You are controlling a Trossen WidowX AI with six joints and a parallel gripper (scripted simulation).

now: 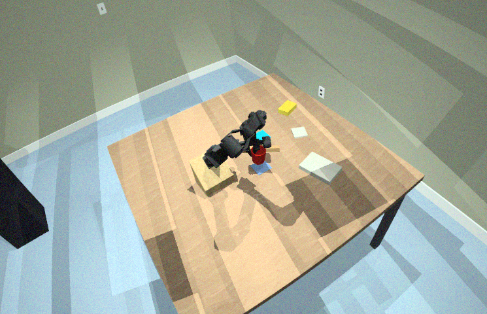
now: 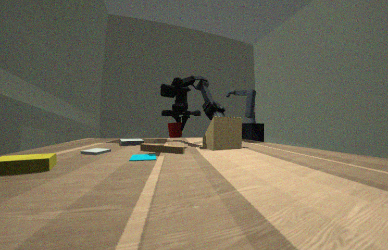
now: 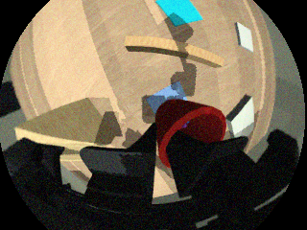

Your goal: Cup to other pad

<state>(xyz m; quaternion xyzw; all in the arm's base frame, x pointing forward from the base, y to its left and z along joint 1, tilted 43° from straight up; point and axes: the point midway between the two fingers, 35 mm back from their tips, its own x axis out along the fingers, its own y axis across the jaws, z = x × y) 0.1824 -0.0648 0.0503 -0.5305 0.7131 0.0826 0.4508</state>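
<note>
Right now my gripper tip is 18 cm short of the cyan pad, 16 cm to the right of it and 10 cm above it. Also, from my gripper tip: red cup 2 cm to the right, 2 cm ahead; then wooden bar 11 cm ahead, 8 cm below, 7 cm to the left; then light blue pad 10 cm below, 3 cm ahead, 2 cm to the right.
</note>
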